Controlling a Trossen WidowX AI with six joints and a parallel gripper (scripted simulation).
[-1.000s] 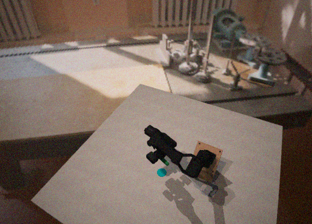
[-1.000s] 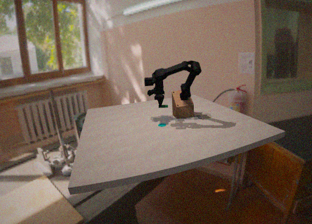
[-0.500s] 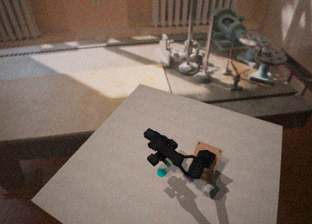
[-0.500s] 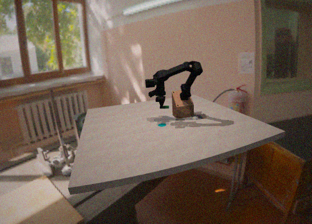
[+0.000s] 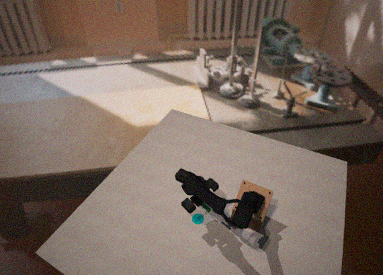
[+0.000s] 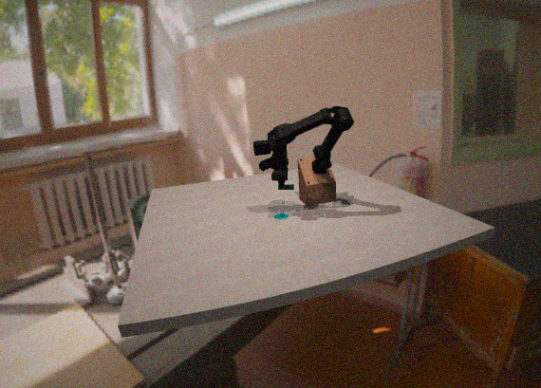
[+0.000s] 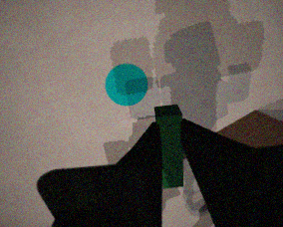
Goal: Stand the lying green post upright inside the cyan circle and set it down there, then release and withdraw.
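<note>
My gripper tip is now 130 mm above the cyan circle, 20 mm to the right of it and 10 mm short of it. Also, from my gripper tip: green post (20 mm behind, 10 mm to the left).
</note>
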